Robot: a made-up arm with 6 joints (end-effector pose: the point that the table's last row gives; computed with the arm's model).
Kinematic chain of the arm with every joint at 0, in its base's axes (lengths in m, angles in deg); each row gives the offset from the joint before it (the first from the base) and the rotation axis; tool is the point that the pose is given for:
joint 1: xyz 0 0 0.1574 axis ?
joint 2: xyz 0 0.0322 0 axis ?
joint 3: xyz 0 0 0.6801 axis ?
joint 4: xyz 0 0 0.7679 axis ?
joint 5: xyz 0 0 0 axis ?
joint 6: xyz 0 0 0.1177 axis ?
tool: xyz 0 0 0
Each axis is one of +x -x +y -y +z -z.
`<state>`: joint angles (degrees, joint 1 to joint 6).
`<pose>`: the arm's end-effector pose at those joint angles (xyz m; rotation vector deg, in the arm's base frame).
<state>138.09 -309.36 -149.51 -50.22 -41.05 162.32</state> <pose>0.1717 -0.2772 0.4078 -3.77 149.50 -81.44</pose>
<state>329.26 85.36 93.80 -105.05 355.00 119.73</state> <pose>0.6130 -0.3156 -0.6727 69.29 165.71 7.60</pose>
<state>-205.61 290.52 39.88 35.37 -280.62 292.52</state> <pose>0.8092 -0.4979 1.1289 -39.55 -51.72 99.85</pose>
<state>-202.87 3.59 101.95 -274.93 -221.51 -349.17</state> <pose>-0.6837 0.1691 0.6476 83.88 0.31 41.13</pose>
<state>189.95 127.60 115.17 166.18 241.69 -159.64</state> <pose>0.1395 0.0169 -0.4939 -0.05 -16.14 -142.53</pose>
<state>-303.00 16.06 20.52 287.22 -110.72 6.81</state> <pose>0.2087 0.5736 1.4136 -40.59 -89.21 25.90</pose>
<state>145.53 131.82 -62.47 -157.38 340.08 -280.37</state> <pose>-1.1333 0.7203 -0.0209 -83.54 -41.04 58.01</pose>
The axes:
joint 1: +z
joint 2: +y
joint 3: +y
joint 4: +z
joint 5: +y
joint 6: +z

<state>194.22 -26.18 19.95 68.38 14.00 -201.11</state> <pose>0.3880 0.0378 1.6458 13.37 -2.82 60.51</pose>
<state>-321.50 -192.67 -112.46 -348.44 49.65 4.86</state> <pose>0.6654 0.5934 -0.0923 -30.56 103.25 43.58</pose>
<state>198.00 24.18 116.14 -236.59 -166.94 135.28</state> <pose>-0.6478 -0.2210 0.2657 -60.44 -17.07 -135.21</pose>
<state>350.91 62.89 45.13 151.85 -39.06 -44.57</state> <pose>1.3842 -0.2243 0.1393 128.18 62.96 23.50</pose>
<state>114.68 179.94 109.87 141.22 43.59 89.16</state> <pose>0.2684 -0.7828 -0.2931 101.33 33.47 -28.19</pose>
